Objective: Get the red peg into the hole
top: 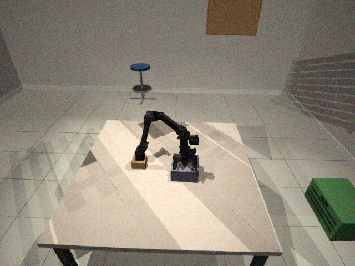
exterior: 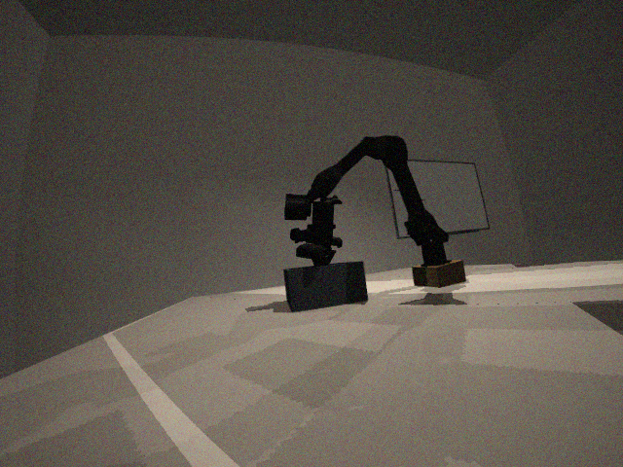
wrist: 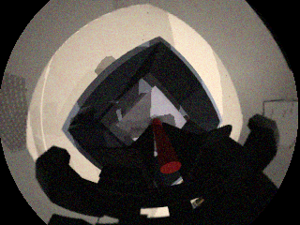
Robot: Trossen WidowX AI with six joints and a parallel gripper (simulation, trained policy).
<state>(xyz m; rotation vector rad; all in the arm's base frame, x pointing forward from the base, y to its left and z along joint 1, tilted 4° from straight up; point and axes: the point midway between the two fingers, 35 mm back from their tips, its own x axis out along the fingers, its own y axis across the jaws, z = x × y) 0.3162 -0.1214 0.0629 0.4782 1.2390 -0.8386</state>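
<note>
Right now the red peg is 1 cm to the left of my gripper tip and 2 cm above it. From my gripper tip the other things lie so: plate: 2 cm below; then box: 4 cm below.
</note>
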